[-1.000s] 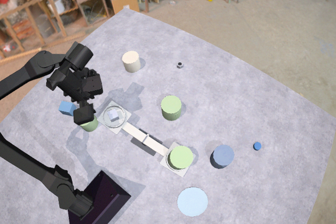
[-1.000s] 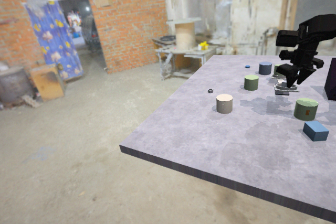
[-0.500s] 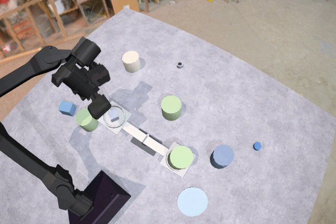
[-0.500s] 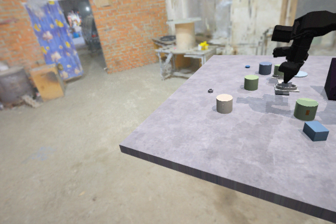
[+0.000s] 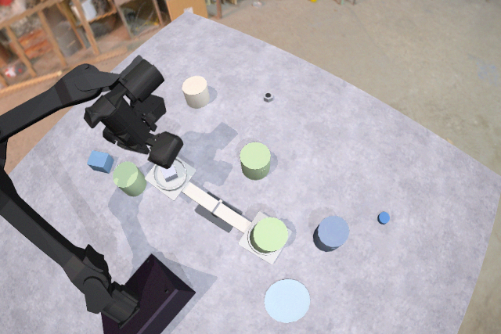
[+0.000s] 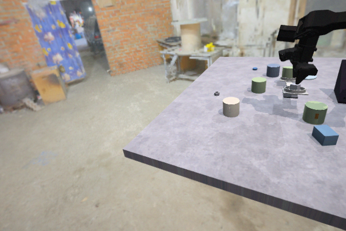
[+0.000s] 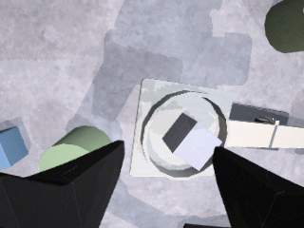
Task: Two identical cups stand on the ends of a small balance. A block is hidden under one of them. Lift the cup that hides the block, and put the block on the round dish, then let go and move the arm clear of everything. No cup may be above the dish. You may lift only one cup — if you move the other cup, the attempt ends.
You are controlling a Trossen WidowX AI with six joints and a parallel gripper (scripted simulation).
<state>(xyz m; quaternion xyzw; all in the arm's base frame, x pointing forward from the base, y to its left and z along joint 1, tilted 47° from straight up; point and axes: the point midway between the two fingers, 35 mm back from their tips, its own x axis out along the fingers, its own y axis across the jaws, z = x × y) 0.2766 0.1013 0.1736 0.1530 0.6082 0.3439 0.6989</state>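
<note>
My gripper tip is now 410 mm to the left of the pale blue round dish, 120 mm above it and 30 mm past it. Round my gripper tip: dark nut 350 mm ahead, 120 mm below, 20 mm to the right; cream cylinder 220 mm ahead, 160 mm to the left, 90 mm below; blue cube 190 mm to the left, 120 mm behind, 110 mm below.
</note>
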